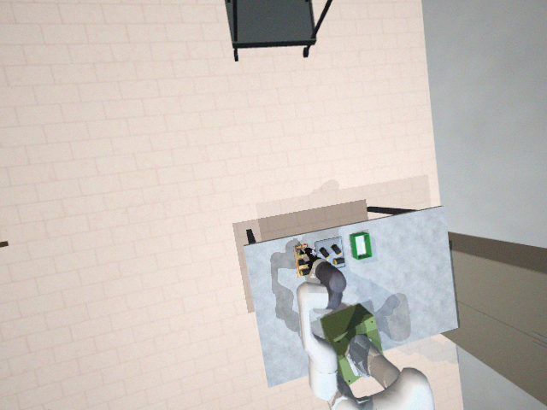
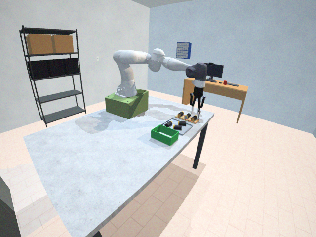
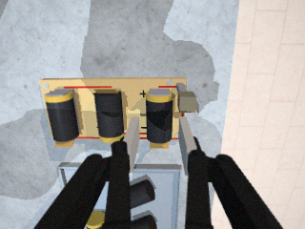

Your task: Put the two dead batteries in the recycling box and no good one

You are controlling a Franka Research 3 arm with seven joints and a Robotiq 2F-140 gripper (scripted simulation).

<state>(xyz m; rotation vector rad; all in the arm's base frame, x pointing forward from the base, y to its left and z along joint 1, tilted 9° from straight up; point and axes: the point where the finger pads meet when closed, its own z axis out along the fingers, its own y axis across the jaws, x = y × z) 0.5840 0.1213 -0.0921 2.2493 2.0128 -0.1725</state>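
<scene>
The post lies 3 cm ahead of my hand, 3 cm to the left of it and 6 cm below it. Round my hand: grey tray 9 cm behind, 18 cm to the right, 9 cm below; then green recycling box 9 cm behind, 38 cm to the right, 8 cm below.
</scene>
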